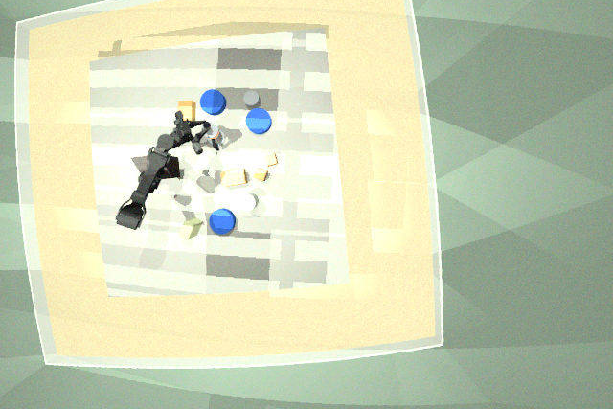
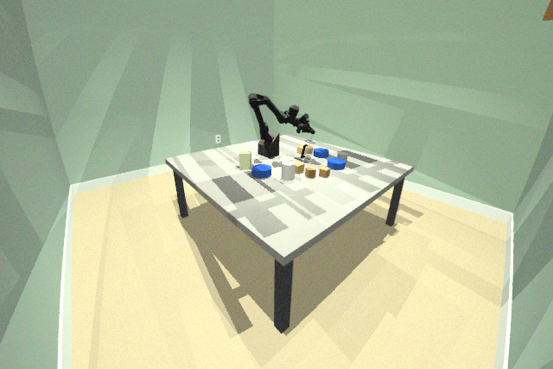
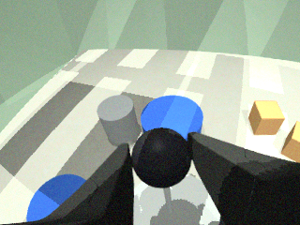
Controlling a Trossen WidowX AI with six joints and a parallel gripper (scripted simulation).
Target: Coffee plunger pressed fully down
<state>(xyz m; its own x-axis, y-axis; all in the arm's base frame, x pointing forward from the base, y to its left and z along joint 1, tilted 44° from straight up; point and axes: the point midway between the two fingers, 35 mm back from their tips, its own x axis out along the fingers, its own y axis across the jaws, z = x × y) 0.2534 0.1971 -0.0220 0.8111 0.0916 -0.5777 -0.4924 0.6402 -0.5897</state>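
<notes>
Now: gripper tip 20 mm past the coffee press, 30 mm to the left of it and 100 mm above it. Also, from my gripper tip: white cylinder: 130 mm ahead, 340 mm to the right, 170 mm below; pale box: 160 mm behind, 460 mm to the right, 160 mm below; grey cylinder: 150 mm ahead, 150 mm to the left, 180 mm below.
</notes>
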